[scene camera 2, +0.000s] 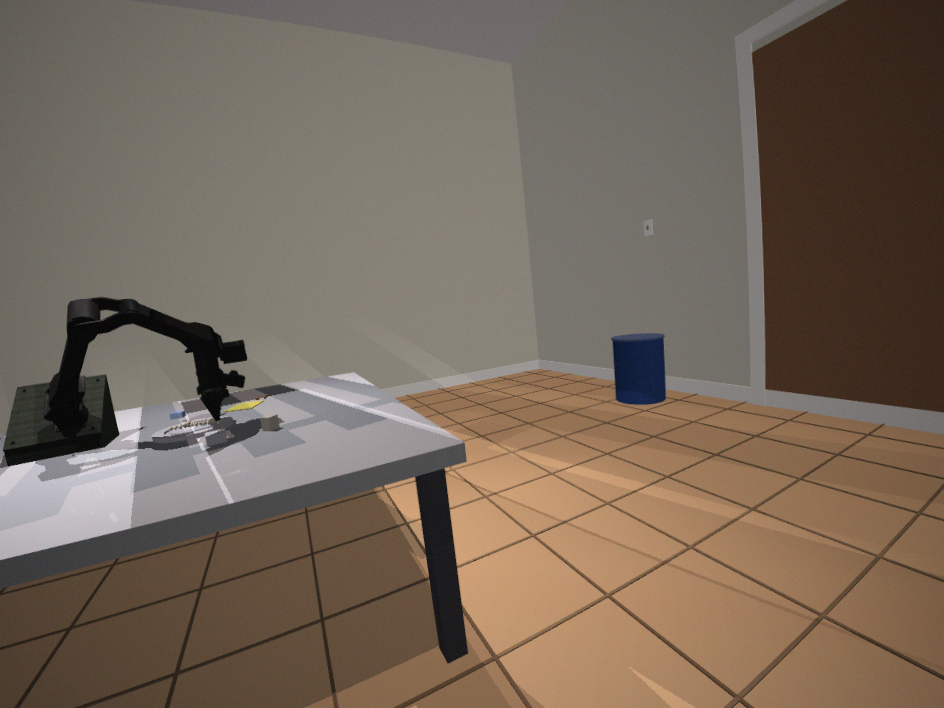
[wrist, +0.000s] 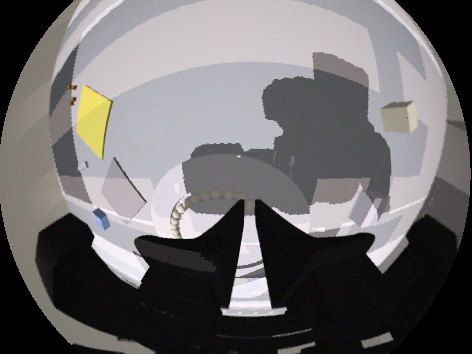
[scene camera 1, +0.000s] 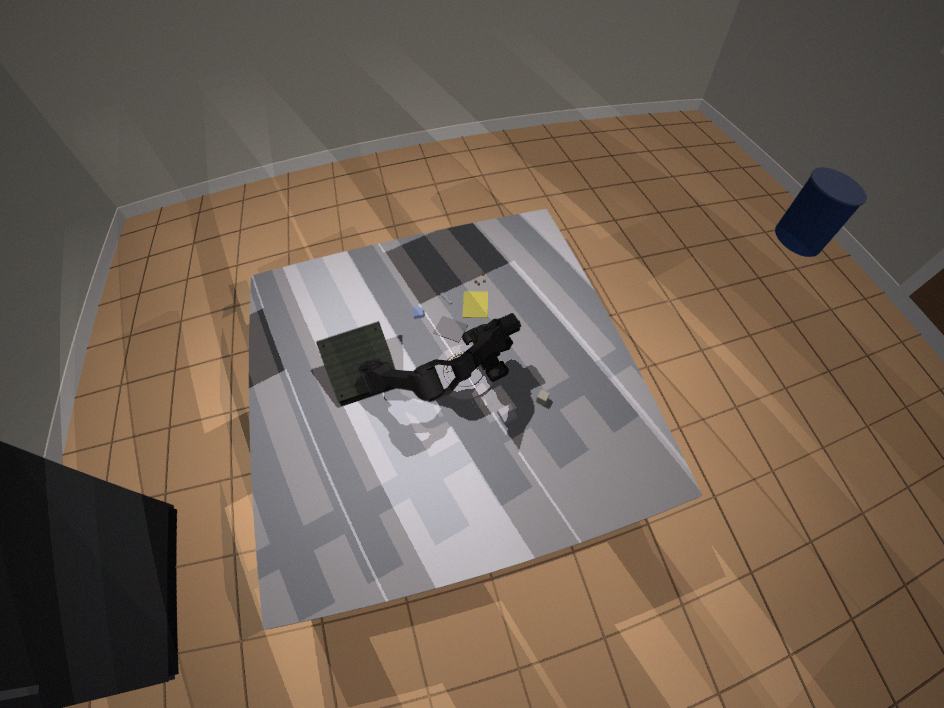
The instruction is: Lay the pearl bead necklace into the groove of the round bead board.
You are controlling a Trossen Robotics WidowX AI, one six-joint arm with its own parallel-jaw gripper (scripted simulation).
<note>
In view: my gripper (scene camera 2: 217, 420), a yellow square pad (wrist: 94, 109), a beige cube (wrist: 396, 117), a grey card (wrist: 124, 198) and a round bead board (wrist: 199, 217).
My gripper is seen too in the wrist view (wrist: 249, 203).
</note>
